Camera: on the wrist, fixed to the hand. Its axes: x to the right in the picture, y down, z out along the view.
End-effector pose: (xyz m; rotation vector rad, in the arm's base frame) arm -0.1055 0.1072 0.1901 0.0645 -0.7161 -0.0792
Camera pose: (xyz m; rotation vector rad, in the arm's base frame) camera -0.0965 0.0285 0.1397 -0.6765 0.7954 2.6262
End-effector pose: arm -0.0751 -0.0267 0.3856 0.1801 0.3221 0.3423
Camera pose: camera -0.0812 -0.1046 0.3335 -0.4868 -0.7104 -2.5709
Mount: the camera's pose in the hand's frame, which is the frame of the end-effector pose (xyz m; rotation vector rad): -0.0187 -0.0822 -0.0414 0.2648 1.0474 2.9361
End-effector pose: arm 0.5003 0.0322 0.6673 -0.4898 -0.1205 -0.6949
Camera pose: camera 0.4311 -0.0306 0.6581 0.3435 1.2836 2.0002
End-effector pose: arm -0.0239 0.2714 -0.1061 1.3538 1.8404 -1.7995
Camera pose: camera -0.0558 0.3147 -0.0291 2.1166 -1.1594 0.5415
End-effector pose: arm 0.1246 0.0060 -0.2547 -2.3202 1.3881 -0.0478
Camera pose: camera 0.1735 0.0407 -0.1824 -1.4631 -2.5748 0.3570
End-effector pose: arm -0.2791 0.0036 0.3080 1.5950 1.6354 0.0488
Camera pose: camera -0.3720 -0.0072 0.2993 -1.7199 1.2048 -1.4624
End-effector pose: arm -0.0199 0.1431 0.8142 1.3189 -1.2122 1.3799
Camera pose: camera 0.0553 0.1983 0.8038 1.5207 0.7825 -1.5732
